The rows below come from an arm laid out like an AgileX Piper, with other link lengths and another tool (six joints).
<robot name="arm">
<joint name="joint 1" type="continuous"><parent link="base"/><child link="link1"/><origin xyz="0 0 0.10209" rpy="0 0 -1.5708"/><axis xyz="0 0 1"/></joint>
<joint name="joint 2" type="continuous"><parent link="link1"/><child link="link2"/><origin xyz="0 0 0" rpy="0 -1.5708 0"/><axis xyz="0 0 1"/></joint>
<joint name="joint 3" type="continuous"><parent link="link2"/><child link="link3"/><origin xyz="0.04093 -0.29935 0" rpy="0 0 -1.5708"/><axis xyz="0 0 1"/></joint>
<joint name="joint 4" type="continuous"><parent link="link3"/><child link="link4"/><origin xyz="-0.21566 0.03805 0" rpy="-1.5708 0 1.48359"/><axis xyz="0 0 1"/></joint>
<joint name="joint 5" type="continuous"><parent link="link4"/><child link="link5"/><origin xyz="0 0 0" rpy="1.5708 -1.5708 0"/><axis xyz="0 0 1"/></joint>
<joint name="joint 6" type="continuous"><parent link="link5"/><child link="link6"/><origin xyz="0.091 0 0" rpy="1.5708 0 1.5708"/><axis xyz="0 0 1"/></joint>
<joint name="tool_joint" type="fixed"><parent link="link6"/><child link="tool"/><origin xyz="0.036 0.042 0.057" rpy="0 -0.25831 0.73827"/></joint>
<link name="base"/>
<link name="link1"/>
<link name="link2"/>
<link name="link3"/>
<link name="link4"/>
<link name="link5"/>
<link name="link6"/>
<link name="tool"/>
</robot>
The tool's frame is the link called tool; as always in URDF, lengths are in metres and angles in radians. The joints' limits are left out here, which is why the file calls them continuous.
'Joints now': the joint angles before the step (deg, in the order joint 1, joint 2, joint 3, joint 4, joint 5, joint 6). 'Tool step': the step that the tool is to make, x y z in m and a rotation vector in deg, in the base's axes. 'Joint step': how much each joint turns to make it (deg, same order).
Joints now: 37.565 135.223 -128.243 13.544 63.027 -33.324
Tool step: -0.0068 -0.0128 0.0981 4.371 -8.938 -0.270
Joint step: -0.103 -7.125 -10.762 -2.684 7.966 1.788
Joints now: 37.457 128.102 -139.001 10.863 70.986 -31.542
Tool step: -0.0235 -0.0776 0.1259 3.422 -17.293 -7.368
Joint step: -3.694 -18.275 1.448 -8.291 0.706 0.487
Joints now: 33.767 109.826 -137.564 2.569 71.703 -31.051
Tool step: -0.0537 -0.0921 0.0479 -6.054 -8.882 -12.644
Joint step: -1.284 -19.333 15.554 -15.854 -0.023 3.921
